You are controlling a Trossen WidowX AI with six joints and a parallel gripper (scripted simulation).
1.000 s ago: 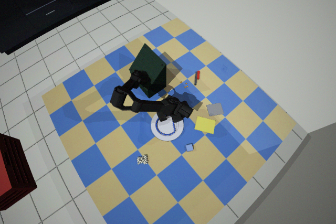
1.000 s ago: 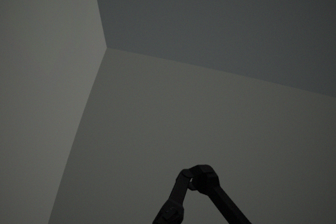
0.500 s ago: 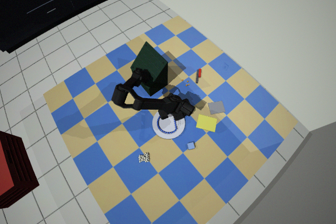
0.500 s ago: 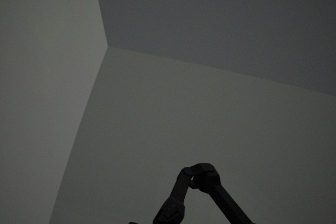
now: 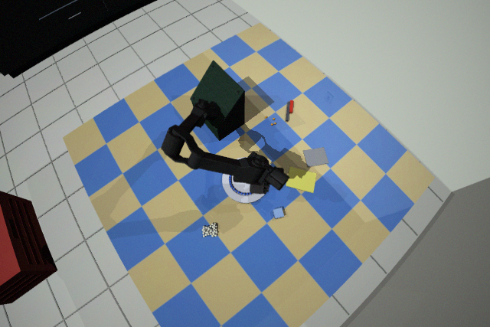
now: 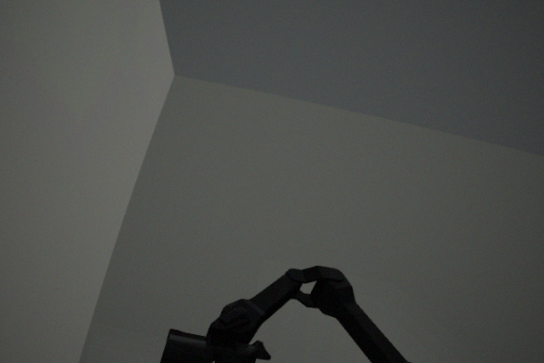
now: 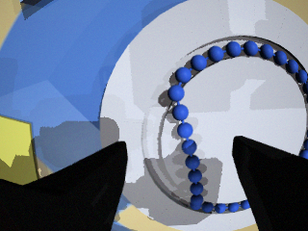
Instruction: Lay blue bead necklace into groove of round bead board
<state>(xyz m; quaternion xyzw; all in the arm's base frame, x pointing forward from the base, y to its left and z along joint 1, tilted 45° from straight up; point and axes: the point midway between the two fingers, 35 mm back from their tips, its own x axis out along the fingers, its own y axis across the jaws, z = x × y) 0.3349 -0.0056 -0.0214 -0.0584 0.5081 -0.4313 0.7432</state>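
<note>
Now: gripper tip 40 mm past the round white bead board, 40 mm above it and 30 mm to the left of it. From my gripper tip the other things lie so: small blue cube: 150 mm ahead, 40 mm below, 10 mm to the left; then grey square: 290 mm to the left, 40 mm below, 40 mm ahead; then yellow pad: 170 mm to the left, 80 mm ahead, 40 mm below.
</note>
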